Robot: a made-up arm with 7 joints.
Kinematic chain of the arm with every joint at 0, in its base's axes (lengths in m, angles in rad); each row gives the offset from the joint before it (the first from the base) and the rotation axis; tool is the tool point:
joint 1: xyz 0 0.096 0 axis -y
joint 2: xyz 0 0.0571 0 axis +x
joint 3: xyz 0 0 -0.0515 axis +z
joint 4: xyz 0 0 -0.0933 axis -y
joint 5: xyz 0 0 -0.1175 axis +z
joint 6: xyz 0 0 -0.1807 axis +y
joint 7: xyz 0 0 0 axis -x
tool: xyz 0 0 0
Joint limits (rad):
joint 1: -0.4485..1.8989
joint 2: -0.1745..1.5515
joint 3: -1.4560..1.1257
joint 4: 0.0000..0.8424
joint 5: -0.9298..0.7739
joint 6: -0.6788..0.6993
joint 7: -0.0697..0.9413
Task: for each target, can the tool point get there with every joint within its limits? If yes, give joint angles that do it. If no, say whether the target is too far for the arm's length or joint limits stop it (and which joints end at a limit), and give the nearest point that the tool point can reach.
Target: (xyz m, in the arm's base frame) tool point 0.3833 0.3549 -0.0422
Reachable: yes | joints 1.2355 0.6771 -0.7366 0.4010 -0.3584 0.2949 0.2470
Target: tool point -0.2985 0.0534 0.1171
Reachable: no: joint limits stop it (at a limit: joint 1, joint 2, joint 4) | nearest point -0.2005 0.4996 0.0842 | short by 0.458 m
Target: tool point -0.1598 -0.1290 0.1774
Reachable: no: joint limits stop it (at a limit: joint 1, joint 2, joint 4) | nearest point 0.2479 -0.0822 0.2249 | short by 0.413 m
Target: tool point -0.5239 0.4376 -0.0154
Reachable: no: too far | nearest point -0.2147 0.5002 0.0281 | short by 0.318 m
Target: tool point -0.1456 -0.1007 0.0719
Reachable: no: joint limits stop it (at a limit: joint 1, joint 2, joint 3, joint 4) | nearest point -0.1070 -0.1242 -0.2811 | short by 0.356 m
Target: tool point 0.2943 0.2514 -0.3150
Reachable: yes | joints 0.6626 0.2185 0.0751 0.1289 -0.4102 -0.0370 0.1201
